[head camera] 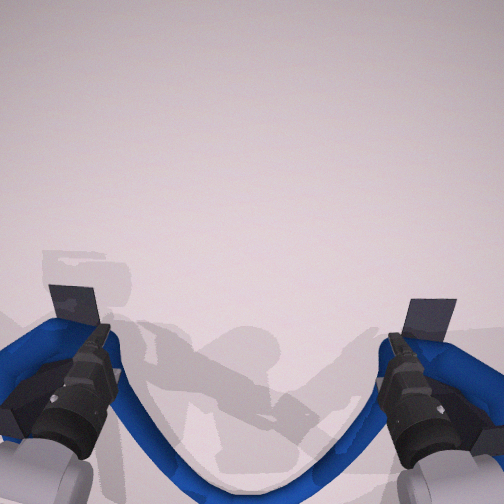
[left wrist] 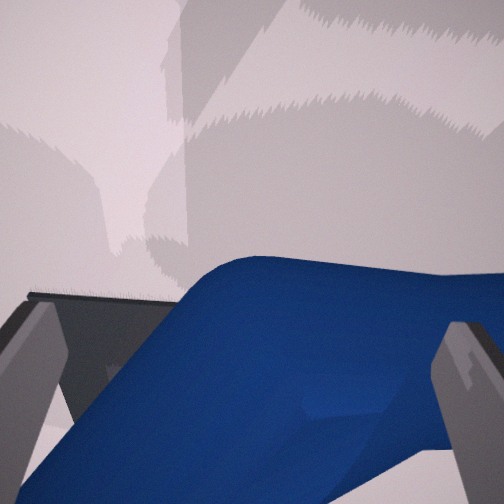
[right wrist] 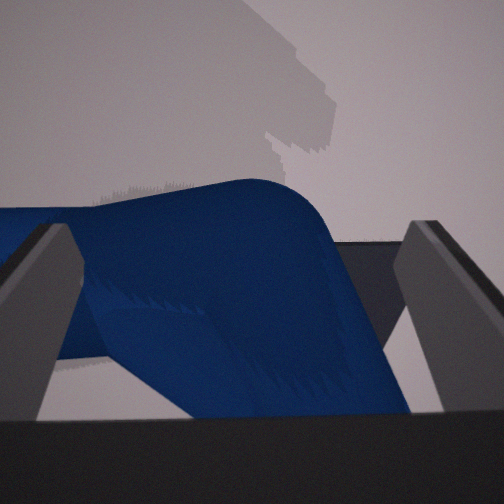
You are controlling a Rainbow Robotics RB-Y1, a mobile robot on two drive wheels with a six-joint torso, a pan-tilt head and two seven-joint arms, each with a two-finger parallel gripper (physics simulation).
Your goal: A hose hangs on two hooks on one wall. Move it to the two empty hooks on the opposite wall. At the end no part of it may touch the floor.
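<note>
A blue hose hangs against the pale wall in a deep U between two dark hooks. It bends over the left hook and the right hook, and its ends drop off past both frame edges. My left gripper is open right at the left bend. In the left wrist view its fingers stand wide on either side of the hose, with the hook behind. My right gripper is open at the right bend. In the right wrist view its fingers straddle the hose in front of the hook.
The wall fills the head view, with grey shadows of my arms and the hose on it. The floor is out of view.
</note>
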